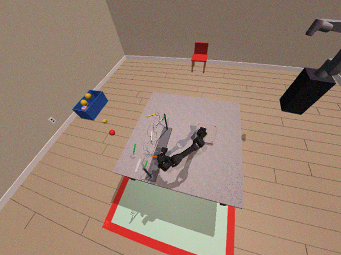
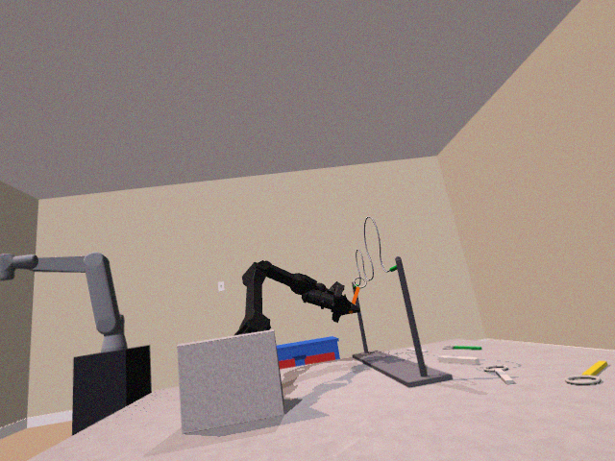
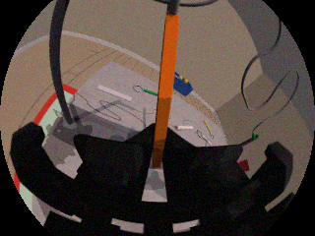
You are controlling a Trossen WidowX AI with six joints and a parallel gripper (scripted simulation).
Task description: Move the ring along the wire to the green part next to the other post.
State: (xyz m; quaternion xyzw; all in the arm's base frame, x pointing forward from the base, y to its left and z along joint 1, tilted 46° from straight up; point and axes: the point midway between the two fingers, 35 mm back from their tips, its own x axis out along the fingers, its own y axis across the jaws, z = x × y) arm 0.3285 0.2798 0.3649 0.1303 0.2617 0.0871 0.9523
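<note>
Now: gripper tip 1 cm short of the orange-handled ring, 4 cm to the right of it and 7 cm below it.
</note>
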